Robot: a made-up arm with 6 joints.
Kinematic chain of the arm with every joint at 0, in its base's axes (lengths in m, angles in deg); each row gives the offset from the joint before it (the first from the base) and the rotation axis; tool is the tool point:
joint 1: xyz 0 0 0.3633 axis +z
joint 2: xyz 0.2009 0 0 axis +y
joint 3: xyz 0 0 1.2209 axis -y
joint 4: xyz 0 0 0.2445 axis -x
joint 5: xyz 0.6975 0 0 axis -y
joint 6: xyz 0.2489 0 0 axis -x
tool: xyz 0 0 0
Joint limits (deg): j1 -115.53..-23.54 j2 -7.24..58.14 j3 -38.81..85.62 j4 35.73..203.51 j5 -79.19..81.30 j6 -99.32..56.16
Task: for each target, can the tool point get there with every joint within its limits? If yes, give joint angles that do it. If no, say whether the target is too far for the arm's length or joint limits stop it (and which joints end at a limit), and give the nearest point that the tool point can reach.
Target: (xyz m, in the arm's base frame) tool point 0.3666 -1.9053 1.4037
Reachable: yes | joints -85.76 48.39 45.78 84.42 65.13 -72.57
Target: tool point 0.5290 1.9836 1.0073
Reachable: no: joint limits stop it (at a limit: joint 2, joint 3, joint 5) | nearest point 0.1233 0.4623 2.2933 | short by 2.033 m
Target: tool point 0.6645 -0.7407 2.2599
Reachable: yes | joints -52.34 4.91 34.98 90.04 17.18 24.67
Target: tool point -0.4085 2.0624 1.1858
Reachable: no: joint limits stop it (at a limit: joint 2, joint 3, joint 5) | nearest point -0.0930 0.4694 2.2933 | short by 1.966 m
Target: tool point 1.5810 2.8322 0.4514
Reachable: no: too far | nearest point 1.0990 -0.2235 1.0357 | short by 3.148 m
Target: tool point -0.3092 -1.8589 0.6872
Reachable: yes | joints -93.77 48.37 -3.59 106.51 -51.31 26.87
